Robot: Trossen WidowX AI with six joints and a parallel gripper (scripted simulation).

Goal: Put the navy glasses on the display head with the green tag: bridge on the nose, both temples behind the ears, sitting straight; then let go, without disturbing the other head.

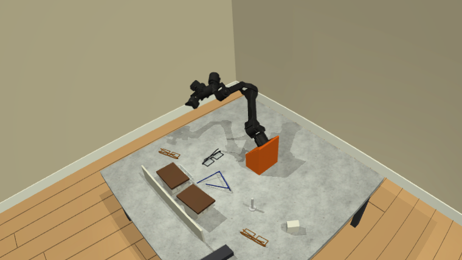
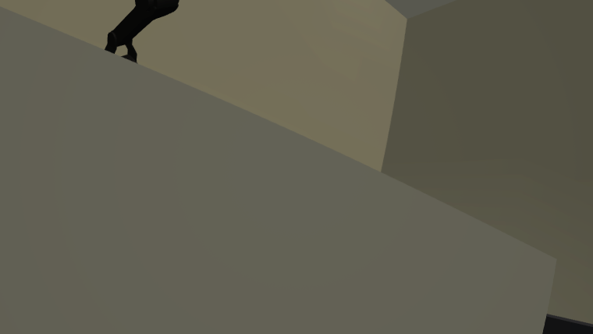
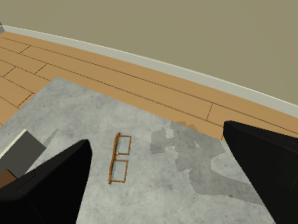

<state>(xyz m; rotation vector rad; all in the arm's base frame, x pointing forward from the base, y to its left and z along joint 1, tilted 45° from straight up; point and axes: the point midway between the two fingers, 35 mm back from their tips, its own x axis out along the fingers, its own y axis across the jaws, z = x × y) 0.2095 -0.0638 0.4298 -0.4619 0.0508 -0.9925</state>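
The white post lies 61 cm to the left of my gripper tip, 35 cm below it and 2 cm ahead of it. Also, from my gripper tip: long white panel 37 cm ahead, 33 cm to the left, 32 cm below; black bar 76 cm to the left, 36 cm ahead, 35 cm below; display head 43 cm to the left, 32 cm below, 23 cm ahead.
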